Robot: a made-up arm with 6 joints. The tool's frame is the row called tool. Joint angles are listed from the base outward.
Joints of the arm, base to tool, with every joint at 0 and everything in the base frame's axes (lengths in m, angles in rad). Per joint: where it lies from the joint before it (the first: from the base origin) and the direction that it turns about. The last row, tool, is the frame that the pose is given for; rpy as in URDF.
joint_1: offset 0.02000 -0.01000 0.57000 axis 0 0 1
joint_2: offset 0.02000 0.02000 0.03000 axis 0 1 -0.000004
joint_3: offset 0.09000 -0.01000 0.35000 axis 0 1 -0.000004
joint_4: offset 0.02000 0.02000 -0.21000 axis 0 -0.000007 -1
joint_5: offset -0.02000 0.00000 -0.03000 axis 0 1 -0.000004
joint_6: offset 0.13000 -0.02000 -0.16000 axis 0 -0.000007 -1
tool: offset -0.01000 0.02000 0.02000 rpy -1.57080 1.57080 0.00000
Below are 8 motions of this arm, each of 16 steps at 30 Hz.
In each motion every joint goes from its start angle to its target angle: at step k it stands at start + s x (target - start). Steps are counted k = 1, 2, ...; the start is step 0. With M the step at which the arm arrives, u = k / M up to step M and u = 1 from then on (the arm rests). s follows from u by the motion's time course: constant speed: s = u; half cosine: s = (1 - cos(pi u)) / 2; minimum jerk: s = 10 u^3 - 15 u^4 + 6 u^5.
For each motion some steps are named. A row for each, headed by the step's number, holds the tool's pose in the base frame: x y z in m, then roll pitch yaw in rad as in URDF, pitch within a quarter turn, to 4 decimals.
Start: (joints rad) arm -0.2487 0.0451 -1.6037 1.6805 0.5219 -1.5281
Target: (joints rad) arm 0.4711 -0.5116 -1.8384 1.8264 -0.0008 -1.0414
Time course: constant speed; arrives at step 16
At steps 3, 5, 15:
3: 0.5172 -0.0544 1.0009 -1.3681 -0.1804 0.3133
5: 0.4846 -0.0191 1.0436 -1.3146 -0.2744 0.3447
15: 0.2554 0.0464 1.1937 -0.8533 -0.7371 0.4679

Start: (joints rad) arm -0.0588 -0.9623 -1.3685 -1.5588 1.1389 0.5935
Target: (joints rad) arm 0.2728 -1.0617 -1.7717 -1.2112 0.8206 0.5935
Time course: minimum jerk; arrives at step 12
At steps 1, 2, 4, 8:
1: 0.0923 -0.0754 1.1755 -1.8305 -0.2850 -1.2964
2: 0.0887 -0.0727 1.1790 -1.8150 -0.2893 -1.2764
4: 0.0653 -0.0584 1.1987 -1.7261 -0.3214 -1.1631
8: -0.0440 -0.0357 1.2518 -1.4355 -0.5121 -0.8190

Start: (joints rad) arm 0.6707 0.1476 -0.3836 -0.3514 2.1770 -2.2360
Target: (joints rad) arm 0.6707 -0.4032 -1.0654 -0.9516 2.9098 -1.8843
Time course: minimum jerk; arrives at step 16
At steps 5, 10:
5: 0.1580 -0.0228 0.6712 -0.3942 -0.3157 -2.1185
10: 0.2007 -0.0279 0.8169 0.2902 -0.1198 -2.1668

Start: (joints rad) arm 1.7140 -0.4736 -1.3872 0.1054 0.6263 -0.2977
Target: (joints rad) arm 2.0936 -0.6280 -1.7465 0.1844 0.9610 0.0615
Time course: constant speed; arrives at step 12
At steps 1, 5, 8, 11, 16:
1: -0.0655 0.3121 1.0946 -1.7272 0.3176 1.8173
5: -0.0985 0.2606 1.1396 -1.5937 0.2557 1.9711
8: -0.1143 0.2159 1.1707 -1.4989 0.2092 2.0882
11: -0.1215 0.1675 1.1989 -1.4090 0.1629 2.2065
16: -0.1218 0.1508 1.2075 -1.3803 0.1475 2.2462

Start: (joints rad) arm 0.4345 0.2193 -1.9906 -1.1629 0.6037 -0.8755
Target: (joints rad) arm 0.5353 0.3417 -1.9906 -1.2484 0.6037 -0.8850
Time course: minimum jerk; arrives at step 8
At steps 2, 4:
2: 0.5479 0.2580 1.0269 2.6997 0.0630 -0.1068
4: 0.5543 0.2884 0.9992 2.6418 0.0866 -0.0764

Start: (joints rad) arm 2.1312 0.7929 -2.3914 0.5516 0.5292 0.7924
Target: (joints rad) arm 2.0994 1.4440 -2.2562 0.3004 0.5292 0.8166
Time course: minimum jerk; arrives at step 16
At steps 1, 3, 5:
1: -0.3987 0.6264 0.8365 -0.1680 0.4198 2.4248
3: -0.4017 0.6329 0.8114 -0.1675 0.4582 2.4229
5: -0.4078 0.6473 0.7395 -0.1662 0.5665 2.4199

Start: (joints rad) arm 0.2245 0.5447 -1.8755 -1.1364 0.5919 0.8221
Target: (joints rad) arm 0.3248 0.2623 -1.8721 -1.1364 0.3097 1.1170
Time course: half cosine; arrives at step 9
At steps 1, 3, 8, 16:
1: 0.6950 0.1943 0.7817 -2.0713 0.4304 -0.3546
3: 0.6742 0.2170 0.8297 -1.9471 0.3613 -0.2545
8: 0.5748 0.2749 0.9783 -1.6096 0.1027 0.0324
16: 0.5696 0.2767 0.9841 -1.5976 0.0912 0.0435

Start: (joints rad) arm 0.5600 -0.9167 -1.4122 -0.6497 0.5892 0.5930
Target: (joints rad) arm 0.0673 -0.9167 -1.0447 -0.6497 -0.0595 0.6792
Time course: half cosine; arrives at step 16
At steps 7, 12, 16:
7: 0.0881 0.0893 1.1780 -1.4966 -0.3386 0.1535
12: 0.1042 0.1005 1.1455 -1.5441 -0.4160 0.1160
16: 0.1090 0.1020 1.1338 -1.5573 -0.4377 0.1070

